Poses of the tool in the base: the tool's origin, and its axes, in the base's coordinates. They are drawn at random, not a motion.
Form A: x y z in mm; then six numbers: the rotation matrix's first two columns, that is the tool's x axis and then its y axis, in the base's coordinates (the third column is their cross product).
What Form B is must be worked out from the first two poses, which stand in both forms.
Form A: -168 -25 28 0.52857 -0.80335 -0.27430 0.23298 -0.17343 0.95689
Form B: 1.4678 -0.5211 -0.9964 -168 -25 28
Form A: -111 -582 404 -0.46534 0.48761 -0.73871 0.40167 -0.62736 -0.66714
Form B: -1.5924 -1.3285 2.2819 -111 -582 404
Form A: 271 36 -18 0.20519 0.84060 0.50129 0.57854 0.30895 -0.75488
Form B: -1.3755 -1.4797 0.3004 271 36 -18
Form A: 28 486 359 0.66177 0.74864 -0.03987 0.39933 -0.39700 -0.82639
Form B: -2.0294 -0.8891 0.5223 28 486 359
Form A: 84 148 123 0.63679 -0.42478 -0.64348 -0.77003 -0.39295 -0.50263
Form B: -2.0346 0.9324 0.5329 84 148 123
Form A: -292 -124 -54 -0.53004 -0.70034 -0.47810 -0.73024 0.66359 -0.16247
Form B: -1.1082 2.3679 0.0779 -292 -124 -54
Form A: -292 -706 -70 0.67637 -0.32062 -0.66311 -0.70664 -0.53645 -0.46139
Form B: -2.1464 0.7869 0.6671 -292 -706 -70
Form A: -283 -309 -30 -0.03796 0.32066 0.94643 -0.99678 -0.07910 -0.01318
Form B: 1.0036 -0.9444 1.4207 -283 -309 -30
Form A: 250 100 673 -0.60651 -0.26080 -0.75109 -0.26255 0.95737 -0.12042
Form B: -0.3661 2.2476 0.0026 250 100 673
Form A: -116 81 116 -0.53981 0.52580 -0.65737 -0.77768 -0.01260 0.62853
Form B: -0.2934 1.2949 1.7231 -116 81 116
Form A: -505 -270 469 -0.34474 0.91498 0.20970 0.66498 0.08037 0.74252
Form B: 1.5740 2.0535 1.1337 -505 -270 469
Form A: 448 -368 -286 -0.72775 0.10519 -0.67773 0.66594 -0.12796 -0.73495
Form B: 0.8562 1.7508 -1.9111 448 -368 -286
